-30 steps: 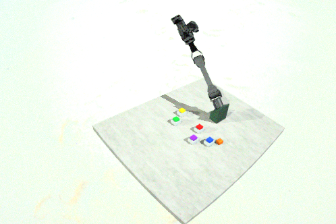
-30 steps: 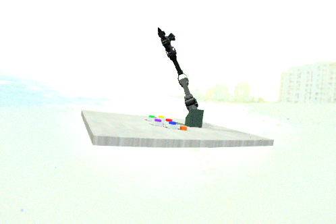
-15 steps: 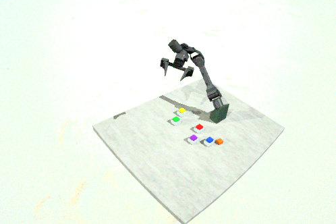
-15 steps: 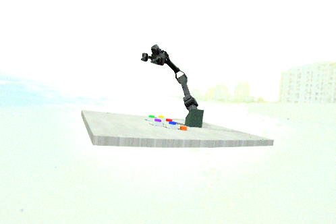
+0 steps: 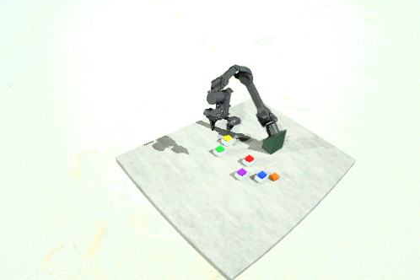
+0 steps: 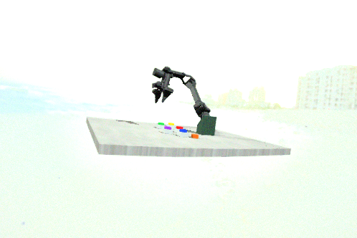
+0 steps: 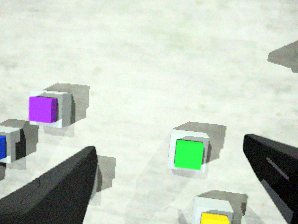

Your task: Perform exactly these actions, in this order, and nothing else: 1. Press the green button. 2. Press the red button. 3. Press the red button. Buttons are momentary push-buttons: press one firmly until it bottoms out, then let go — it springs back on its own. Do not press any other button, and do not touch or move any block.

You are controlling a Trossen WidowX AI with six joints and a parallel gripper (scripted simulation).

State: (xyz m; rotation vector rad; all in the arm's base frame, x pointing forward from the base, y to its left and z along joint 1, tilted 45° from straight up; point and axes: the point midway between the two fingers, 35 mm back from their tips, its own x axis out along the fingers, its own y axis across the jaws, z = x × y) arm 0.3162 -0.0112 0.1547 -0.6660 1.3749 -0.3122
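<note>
Now: gripper tip 14 cm above the green button, 5 cm past it and 3 cm to the left of it. Also, from my gripper tip: purple button 17 cm to the left, 14 cm below, 1 cm behind; yellow button 14 cm below, 14 cm behind, 7 cm to the right; red button 14 cm below, 12 cm to the left, 12 cm behind.
</note>
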